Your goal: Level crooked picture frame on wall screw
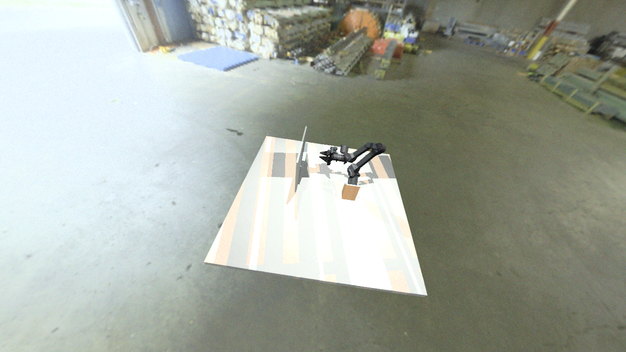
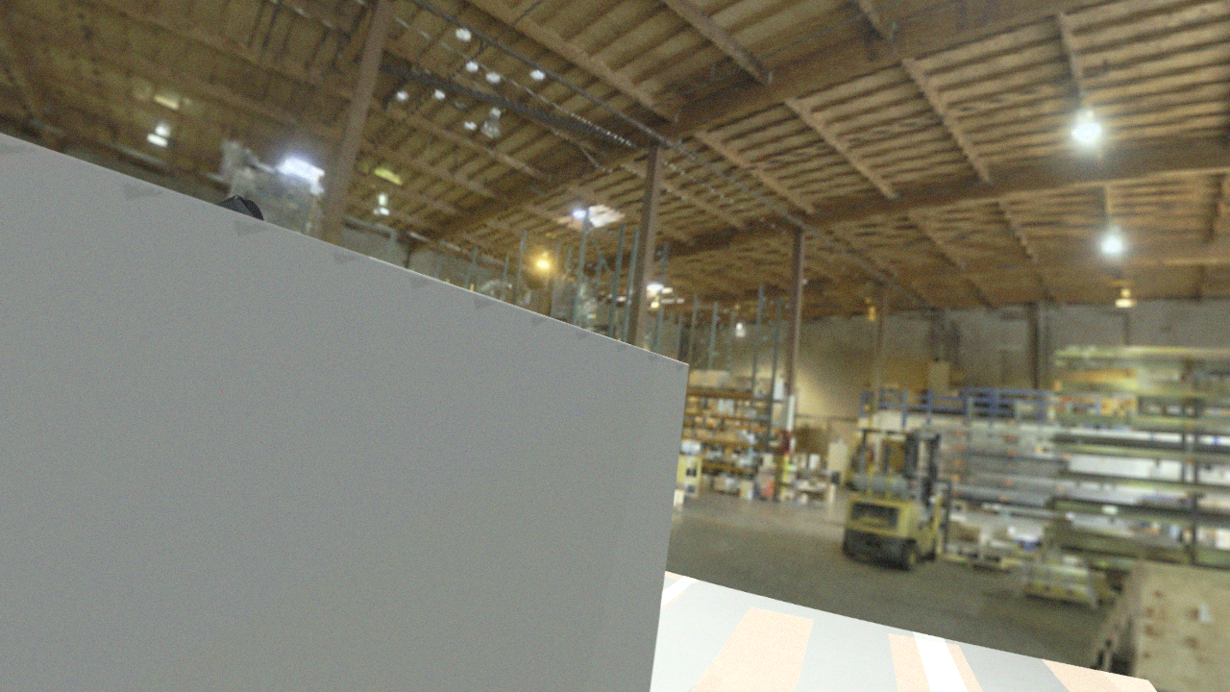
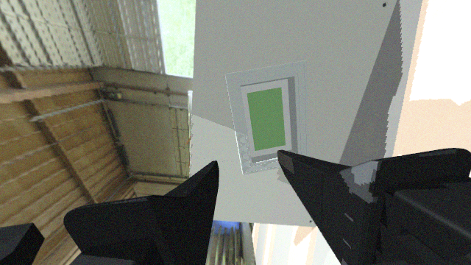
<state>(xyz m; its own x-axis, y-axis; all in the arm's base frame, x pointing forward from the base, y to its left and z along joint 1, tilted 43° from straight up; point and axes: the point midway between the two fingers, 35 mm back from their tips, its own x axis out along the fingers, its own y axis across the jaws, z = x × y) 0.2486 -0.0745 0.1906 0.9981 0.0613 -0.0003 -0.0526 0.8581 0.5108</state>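
My gripper tip is now 13 cm short of the picture frame, 5 cm above it and 1 cm to the left of it. The rest, counted from my gripper tip: wall panel (14 cm ahead, 7 cm below).
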